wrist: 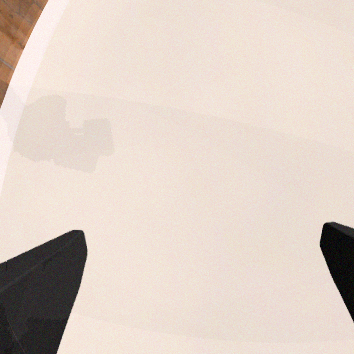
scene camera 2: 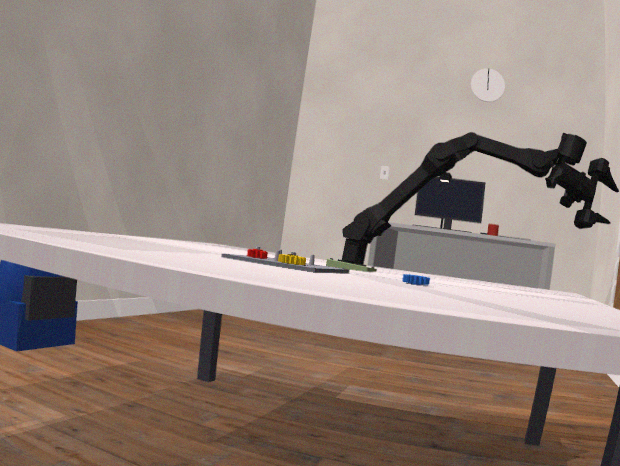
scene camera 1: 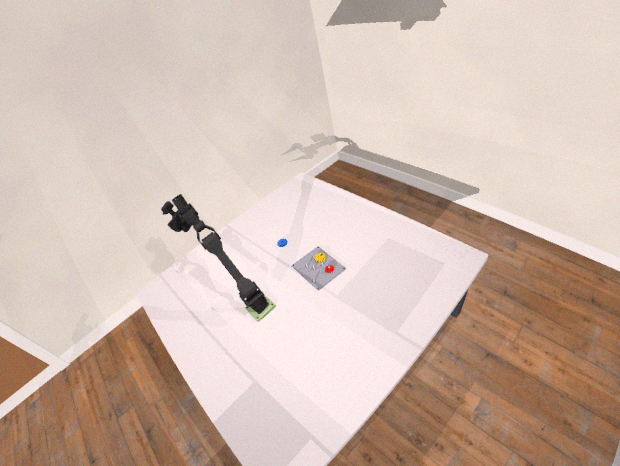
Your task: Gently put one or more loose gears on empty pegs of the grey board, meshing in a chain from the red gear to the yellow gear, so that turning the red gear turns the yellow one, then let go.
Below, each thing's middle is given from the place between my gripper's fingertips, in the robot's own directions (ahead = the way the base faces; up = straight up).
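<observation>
I see the grey board (scene camera 1: 322, 278), and measured from my hand it is 33 cm ahead, 24 cm below and 75 cm to the right.
</observation>
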